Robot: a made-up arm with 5 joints.
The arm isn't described. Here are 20 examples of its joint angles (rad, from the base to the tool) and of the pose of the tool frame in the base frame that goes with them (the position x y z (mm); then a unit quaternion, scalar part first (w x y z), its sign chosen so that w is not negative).
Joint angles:
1: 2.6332 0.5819 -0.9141 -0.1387 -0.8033
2: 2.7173 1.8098 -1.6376 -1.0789 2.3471
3: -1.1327 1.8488 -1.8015 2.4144 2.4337
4: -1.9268 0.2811 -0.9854 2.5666 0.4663
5: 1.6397 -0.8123 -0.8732 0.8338 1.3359
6: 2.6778 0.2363 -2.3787 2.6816 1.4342
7: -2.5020 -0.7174 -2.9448 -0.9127 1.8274
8: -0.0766 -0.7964 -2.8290 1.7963 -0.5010
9: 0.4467 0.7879 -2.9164 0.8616 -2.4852
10: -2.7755 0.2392 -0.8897 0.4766 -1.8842
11: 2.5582 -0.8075 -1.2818 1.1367 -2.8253
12: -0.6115 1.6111 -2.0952 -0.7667 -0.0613
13: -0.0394 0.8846 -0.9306 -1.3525 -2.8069
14: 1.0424 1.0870 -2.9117 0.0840 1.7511
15: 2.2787 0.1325 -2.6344 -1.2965 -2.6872
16: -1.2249 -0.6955 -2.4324 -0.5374 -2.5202
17: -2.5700 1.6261 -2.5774 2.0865 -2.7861
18: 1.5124 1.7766 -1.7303 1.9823 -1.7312
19: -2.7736 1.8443 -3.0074 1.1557 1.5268
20: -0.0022 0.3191 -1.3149 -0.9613 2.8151
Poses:
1: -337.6 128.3 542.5 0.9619 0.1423 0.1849 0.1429
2: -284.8 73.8 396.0 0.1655 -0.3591 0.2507 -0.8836
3: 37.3 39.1 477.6 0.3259 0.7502 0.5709 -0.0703
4: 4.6 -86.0 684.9 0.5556 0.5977 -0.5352 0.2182
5: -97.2 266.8 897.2 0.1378 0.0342 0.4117 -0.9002
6: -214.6 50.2 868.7 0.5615 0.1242 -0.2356 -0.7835
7: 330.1 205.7 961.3 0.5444 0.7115 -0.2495 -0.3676
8: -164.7 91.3 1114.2 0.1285 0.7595 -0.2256 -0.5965
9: 312.4 245.8 985.6 0.8016 0.3102 -0.5042 -0.0844
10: -292.1 -148.6 591.9 0.4294 0.0598 0.0630 0.8989
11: -223.6 82.5 988.5 0.3864 0.4544 -0.0611 0.8003
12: 349.5 -165.8 533.1 0.2202 -0.5526 0.1932 0.7802
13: 295.9 67.6 607.4 0.7520 0.0947 -0.6366 -0.1423
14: 143.3 418.8 954.0 0.2236 -0.1324 -0.7530 0.6045
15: -50.3 -36.9 1126.0 0.1974 -0.9269 0.1920 0.2551
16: -55.6 295.9 1151.5 0.1562 0.2871 0.9223 -0.2064
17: -183.7 -156.6 475.1 0.0909 0.4809 0.2404 -0.8383
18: -79.8 24.6 424.4 0.5275 -0.8440 0.0927 0.0269
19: -363.0 -176.5 482.0 0.8368 -0.0030 0.0022 -0.5475
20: 343.3 79.2 884.9 0.5509 -0.1357 -0.8185 0.0901
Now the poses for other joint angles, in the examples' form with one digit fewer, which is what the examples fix.
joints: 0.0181 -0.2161 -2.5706 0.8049 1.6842
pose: 69 82 1209 0.405 -0.551 -0.629 0.369
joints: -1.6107 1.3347 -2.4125 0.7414 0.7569
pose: 22 -429 563 0.913 -0.152 0.069 0.372
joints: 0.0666 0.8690 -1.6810 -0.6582 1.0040
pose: 415 109 729 0.335 -0.577 -0.342 0.662
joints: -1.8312 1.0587 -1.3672 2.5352 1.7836
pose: 15 -82 586 0.429 0.897 -0.021 -0.104
